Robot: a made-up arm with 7 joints. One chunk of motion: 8 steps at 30 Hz.
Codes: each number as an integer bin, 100 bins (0 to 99) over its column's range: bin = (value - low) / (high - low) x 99, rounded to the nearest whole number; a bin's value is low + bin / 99 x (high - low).
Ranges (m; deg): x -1.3..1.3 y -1.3..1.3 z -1.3..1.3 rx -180..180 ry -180..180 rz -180..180
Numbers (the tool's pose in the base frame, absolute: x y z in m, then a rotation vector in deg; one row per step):
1: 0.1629 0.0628 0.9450 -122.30 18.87 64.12
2: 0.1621 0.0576 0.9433 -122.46 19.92 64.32
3: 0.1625 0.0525 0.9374 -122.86 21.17 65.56
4: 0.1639 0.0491 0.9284 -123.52 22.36 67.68
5: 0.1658 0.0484 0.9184 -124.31 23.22 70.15
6: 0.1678 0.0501 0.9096 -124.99 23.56 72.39
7: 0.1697 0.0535 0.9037 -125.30 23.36 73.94
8: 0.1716 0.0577 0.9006 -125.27 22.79 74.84
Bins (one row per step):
1: 56 52 85 16 55 67
2: 56 52 85 16 55 67
3: 56 51 85 16 55 68
4: 56 51 85 16 56 68
5: 56 51 84 15 56 69
6: 56 51 84 15 56 69
7: 56 52 84 15 56 70
8: 56 52 84 15 56 70

